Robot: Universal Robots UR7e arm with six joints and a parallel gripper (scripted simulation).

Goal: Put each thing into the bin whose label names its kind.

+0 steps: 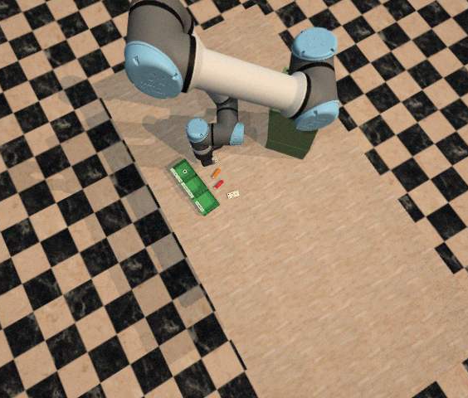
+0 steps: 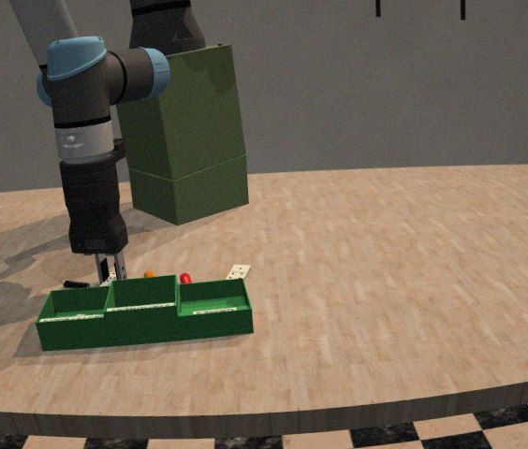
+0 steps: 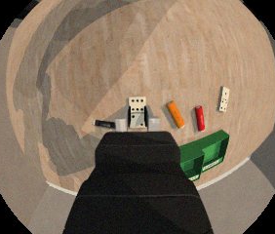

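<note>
The black cylinder lies 50 mm to the right of my hand, 20 mm ahead of it and 10 mm below it. The rest, counted from my hand: white nut: 130 mm ahead, 10 mm to the left, 10 mm below; red cylinder: 120 mm to the left, 10 mm below, 10 mm ahead; orange cylinder: 60 mm to the left, 10 mm below.
</note>
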